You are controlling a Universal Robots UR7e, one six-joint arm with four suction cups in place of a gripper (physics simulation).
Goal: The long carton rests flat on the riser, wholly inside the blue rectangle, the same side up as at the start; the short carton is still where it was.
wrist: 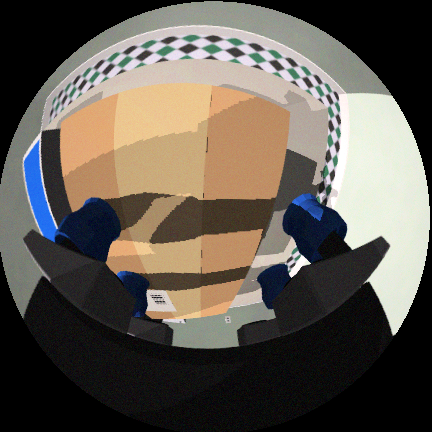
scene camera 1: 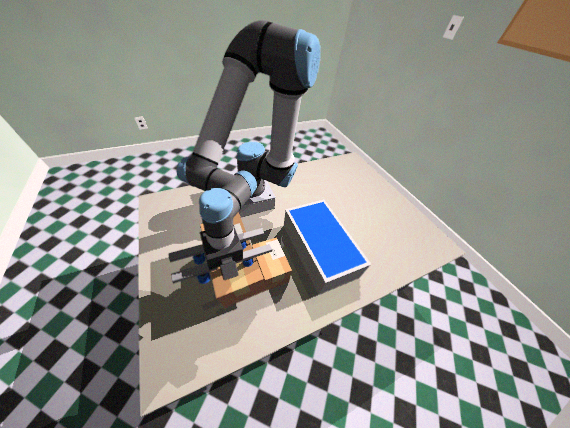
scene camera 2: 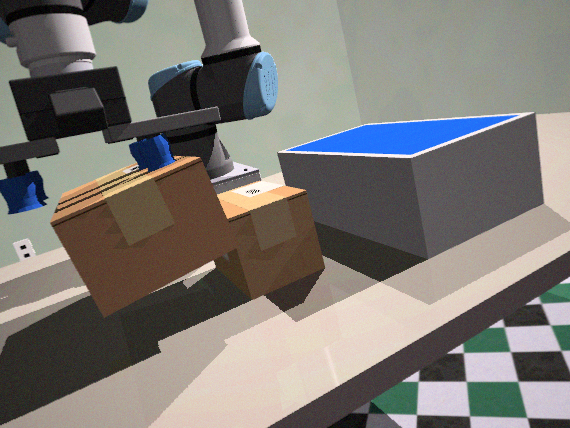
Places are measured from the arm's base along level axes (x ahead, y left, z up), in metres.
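Pixels of known places: end effector, tool point: (wrist: 204, 255) (scene camera 2: 97, 188).
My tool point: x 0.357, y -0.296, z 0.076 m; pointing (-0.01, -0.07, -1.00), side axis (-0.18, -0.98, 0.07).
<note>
For each thing: its top centre in the pictures, then the offset to it from my tool point. Level surfaces: height alone.
- long carton, middle of its top: (wrist: 169, 292) (scene camera 2: 119, 169) (scene camera 1: 230, 246) 0.034 m back, 0.041 m left, 0.011 m up
- short carton, middle of its top: (scene camera 2: 245, 196) (scene camera 1: 271, 257) 0.041 m ahead, 0.162 m left, 0.065 m down
- blue rectangle, middle of its top: (scene camera 2: 381, 135) (wrist: 42, 218) (scene camera 1: 324, 234) 0.081 m ahead, 0.398 m left, 0.048 m down
- grey riser, middle of its top: (scene camera 2: 381, 135) (wrist: 42, 218) (scene camera 1: 324, 234) 0.081 m ahead, 0.398 m left, 0.048 m down
- table, its level: 0.168 m down
The long carton (scene camera 1: 240, 284) (scene camera 2: 165, 235) (wrist: 245, 150), brown with a pale tape strip, hangs roughly level a little above the table, left of the short carton in both scene views. My suction gripper (scene camera 1: 224, 261) (scene camera 2: 89, 172) (wrist: 204, 257) has blue cups; those on one side sit on the long carton's top, the others hang past its edge. It holds the long carton. The short carton (scene camera 1: 276, 267) (scene camera 2: 280, 235) stands on the table with a white label on top; whether the two cartons touch is unclear. The blue rectangle (scene camera 1: 327, 240) (scene camera 2: 400, 137) (wrist: 34, 180) on the riser top is bare.
The grey riser (scene camera 1: 345, 279) (scene camera 2: 360, 195) (wrist: 50, 165) stands right of the short carton in the scene views, its top higher than the short carton's. The arm's base (scene camera 1: 262, 200) (scene camera 2: 240, 175) is behind the cartons. The table (scene camera 1: 200, 370) (scene camera 2: 310, 350) ends at the front edge.
</note>
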